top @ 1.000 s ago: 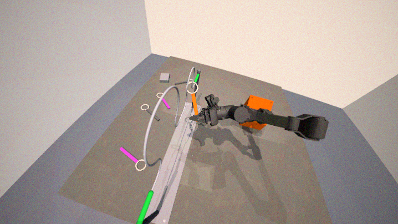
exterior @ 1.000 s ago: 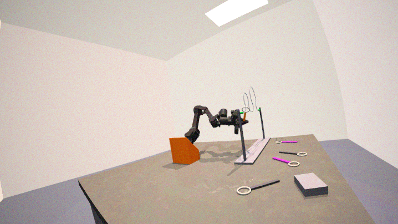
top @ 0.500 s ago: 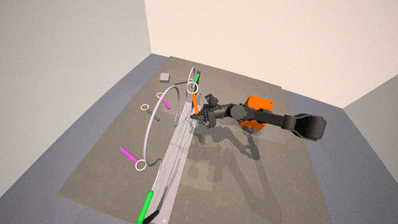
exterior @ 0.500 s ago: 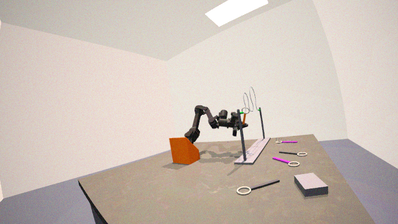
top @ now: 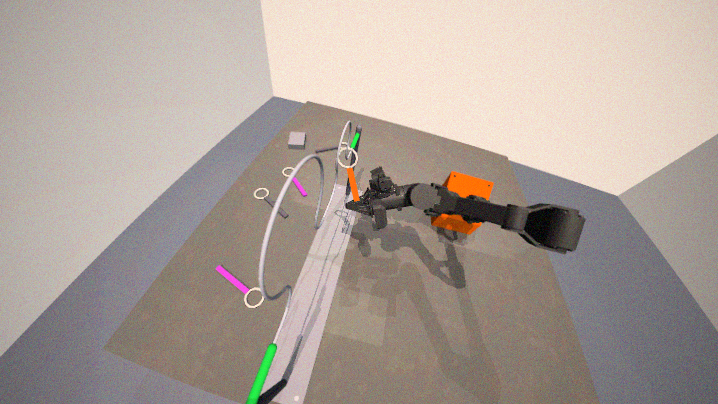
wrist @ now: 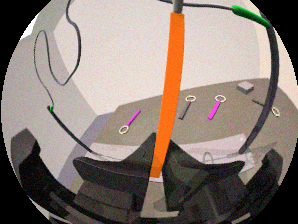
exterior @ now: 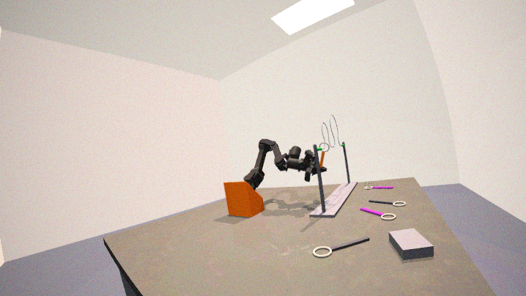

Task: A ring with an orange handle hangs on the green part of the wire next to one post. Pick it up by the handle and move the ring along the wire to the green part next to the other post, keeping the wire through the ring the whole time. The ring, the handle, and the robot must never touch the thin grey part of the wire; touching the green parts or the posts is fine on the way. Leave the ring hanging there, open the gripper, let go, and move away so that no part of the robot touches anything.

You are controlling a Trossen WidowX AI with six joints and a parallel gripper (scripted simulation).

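My gripper tip is 4 cm to the left of the ring with orange handle and 8 cm below it. From my gripper tip the other things lie so: grey block: 27 cm ahead, 46 cm to the right, 16 cm below.
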